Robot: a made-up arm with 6 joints. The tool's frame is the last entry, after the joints.
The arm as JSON. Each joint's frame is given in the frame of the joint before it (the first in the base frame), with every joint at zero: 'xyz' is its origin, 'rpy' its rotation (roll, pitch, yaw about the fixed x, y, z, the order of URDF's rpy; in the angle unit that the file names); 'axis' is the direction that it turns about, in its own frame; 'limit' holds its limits. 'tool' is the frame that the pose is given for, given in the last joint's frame.
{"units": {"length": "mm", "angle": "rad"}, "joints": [
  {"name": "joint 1", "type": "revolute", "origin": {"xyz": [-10.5, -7.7, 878.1], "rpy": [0.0, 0.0, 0.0]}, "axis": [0.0, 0.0, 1.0], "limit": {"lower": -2.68, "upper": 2.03}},
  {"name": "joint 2", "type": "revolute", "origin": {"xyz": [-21.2, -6.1, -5.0], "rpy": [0.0, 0.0, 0.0]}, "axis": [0.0, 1.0, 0.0], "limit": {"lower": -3.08, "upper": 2.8}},
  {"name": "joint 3", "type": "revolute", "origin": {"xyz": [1.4, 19.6, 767.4], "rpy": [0.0, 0.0, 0.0]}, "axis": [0.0, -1.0, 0.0], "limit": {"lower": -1.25, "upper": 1.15}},
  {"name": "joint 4", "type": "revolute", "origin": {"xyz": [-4.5, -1.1, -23.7], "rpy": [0.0, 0.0, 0.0]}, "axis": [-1.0, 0.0, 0.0], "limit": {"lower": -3.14, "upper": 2.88}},
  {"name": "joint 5", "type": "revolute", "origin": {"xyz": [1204.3, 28.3, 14.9], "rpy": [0.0, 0.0, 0.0]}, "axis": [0.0, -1.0, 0.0], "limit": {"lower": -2.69, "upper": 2.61}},
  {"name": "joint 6", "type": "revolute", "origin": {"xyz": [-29.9, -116.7, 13.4], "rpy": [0.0, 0.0, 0.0]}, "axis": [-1.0, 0.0, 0.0], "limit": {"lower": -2.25, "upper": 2.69}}
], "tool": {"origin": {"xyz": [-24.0, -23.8, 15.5], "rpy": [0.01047, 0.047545, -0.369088]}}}
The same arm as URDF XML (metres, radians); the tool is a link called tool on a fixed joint. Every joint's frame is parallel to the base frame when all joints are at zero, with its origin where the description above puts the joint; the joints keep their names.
<robot name="arm">
  <joint name="joint 1" type="revolute">
    <parent link="base_link"/>
    <child link="link1"/>
    <origin xyz="-0.0105 -0.0077 0.8781"/>
    <axis xyz="0 0 1"/>
    <limit lower="-2.68" upper="2.03"/>
  </joint>
  <joint name="joint 2" type="revolute">
    <parent link="link1"/>
    <child link="link2"/>
    <origin xyz="-0.0212 -0.0061 -0.005"/>
    <axis xyz="0 1 0"/>
    <limit lower="-3.08" upper="2.8"/>
  </joint>
  <joint name="joint 3" type="revolute">
    <parent link="link2"/>
    <child link="link3"/>
    <origin xyz="0.0014 0.0196 0.7674"/>
    <axis xyz="0 -1 0"/>
    <limit lower="-1.25" upper="1.15"/>
  </joint>
  <joint name="joint 4" type="revolute">
    <parent link="link3"/>
    <child link="link4"/>
    <origin xyz="-0.0045 -0.0011 -0.0237"/>
    <axis xyz="-1 0 0"/>
    <limit lower="-3.14" upper="2.88"/>
  </joint>
  <joint name="joint 5" type="revolute">
    <parent link="link4"/>
    <child link="link5"/>
    <origin xyz="1.2043 0.0283 0.0149"/>
    <axis xyz="0 -1 0"/>
    <limit lower="-2.69" upper="2.61"/>
  </joint>
  <joint name="joint 6" type="revolute">
    <parent link="link5"/>
    <child link="link6"/>
    <origin xyz="-0.0299 -0.1167 0.0134"/>
    <axis xyz="-1 0 0"/>
    <limit lower="-2.25" upper="2.69"/>
  </joint>
  <joint name="tool_joint" type="fixed">
    <parent link="link6"/>
    <child link="tool"/>
    <origin xyz="-0.024 -0.0238 0.0155" rpy="0.0105 0.0475 -0.3691"/>
  </joint>
  <link name="base_link"/>
  <link name="link1"/>
  <link name="link2"/>
  <link name="link3"/>
  <link name="link4"/>
  <link name="link5"/>
  <link name="link6"/>
  <link name="tool"/>
</robot>

